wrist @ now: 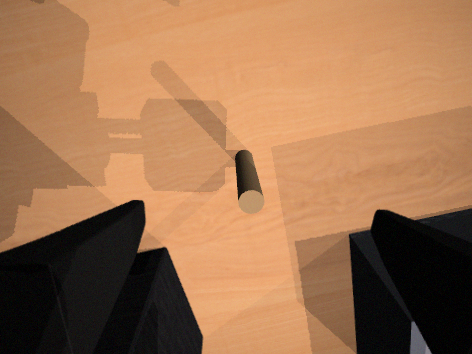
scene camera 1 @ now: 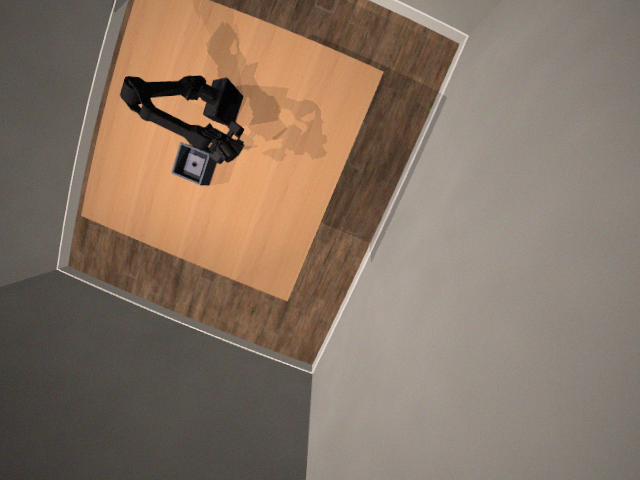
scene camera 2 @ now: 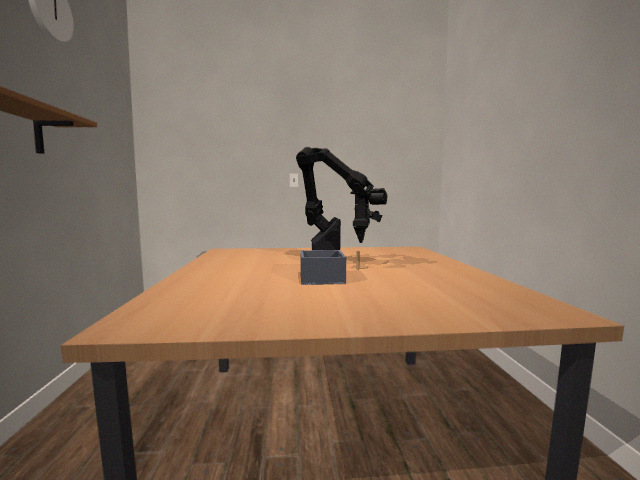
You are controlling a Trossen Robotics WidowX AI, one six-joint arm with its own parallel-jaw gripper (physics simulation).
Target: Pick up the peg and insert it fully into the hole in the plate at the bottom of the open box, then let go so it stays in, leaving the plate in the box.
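Frame: origin at the arm's base, x ahead, y left, z up, level; centimetres.
Seen in the pictures: gripper, between the fingertips: (wrist: 260, 216) (scene camera 2: 361, 241); arm's base, origin of its link: (scene camera 1: 214, 96) (scene camera 2: 326, 228).
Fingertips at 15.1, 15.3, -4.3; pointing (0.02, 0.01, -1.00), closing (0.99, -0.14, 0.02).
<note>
Offsets run from my fingertips to a thing's top centre, as dx, dy, dz. "spot": to the spot under its first point. Level surfaces: height alone.
The slim tan peg {-0.1, -1.4, -4.1} (scene camera 2: 357, 260) (wrist: 248, 180) stands upright on the table, beside the box and apart from it. The open dark blue-grey box {+17.5, -16.3, -2.3} (scene camera 1: 207, 173) (scene camera 2: 323, 270) (wrist: 372, 290) stands upright. The pale plate {+17.5, -16.3, -6.0} (scene camera 1: 189, 159) lies at its bottom, its round dark hole {spot: +17.8, -17.4, -8.4} (scene camera 1: 194, 164) empty. A sliver of the plate (wrist: 418, 344) shows in the wrist view. My gripper (scene camera 2: 360, 240) (wrist: 260, 216) is open and empty, pointing down above the peg, with a gap between fingertips and peg top. In the wrist view the peg's top shows between the fingertips. The arm hides the peg in scene camera 1.
The wooden table {dz -12.1} (scene camera 1: 248, 222) (scene camera 2: 330, 315) carries the box, the peg and the arm's base (scene camera 1: 223, 100) (scene camera 2: 327, 236). The box's near wall rises close beside the right finger in the wrist view. A wall shelf (scene camera 2: 41, 113) is at the left, away from the table.
</note>
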